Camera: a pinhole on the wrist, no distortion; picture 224 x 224 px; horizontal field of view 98.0 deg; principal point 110.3 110.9 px. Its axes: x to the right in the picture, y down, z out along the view. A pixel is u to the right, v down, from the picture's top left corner.
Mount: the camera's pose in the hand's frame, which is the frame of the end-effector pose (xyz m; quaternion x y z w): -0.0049 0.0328 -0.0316 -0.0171 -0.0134 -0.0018 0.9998
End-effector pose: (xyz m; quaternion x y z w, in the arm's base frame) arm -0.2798 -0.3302 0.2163 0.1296 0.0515 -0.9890 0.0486
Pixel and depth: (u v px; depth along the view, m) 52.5 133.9 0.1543
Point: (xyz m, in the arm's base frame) -0.2049 -0.4095 0.3501
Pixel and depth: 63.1 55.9 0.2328
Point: -0.2209 -0.2537 0.4515
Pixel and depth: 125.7 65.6 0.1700
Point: -0.3363 -0.3077 0.3516
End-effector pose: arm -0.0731 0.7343 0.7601 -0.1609 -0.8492 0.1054 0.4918
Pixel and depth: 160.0 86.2 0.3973
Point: -0.4945 0.7461 0.7435
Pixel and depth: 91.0 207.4 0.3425
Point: -0.2288 1.0534 0.4192
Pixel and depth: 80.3 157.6 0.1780
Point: -0.1455 0.8224 0.5967
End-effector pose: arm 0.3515 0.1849 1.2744 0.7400 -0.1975 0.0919 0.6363
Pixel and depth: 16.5 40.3 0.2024
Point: 0.1891 0.0663 1.0688
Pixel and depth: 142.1 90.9 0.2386
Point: 0.3907 -0.0318 1.2562
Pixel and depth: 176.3 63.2 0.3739
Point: 0.5823 -0.1885 1.1798
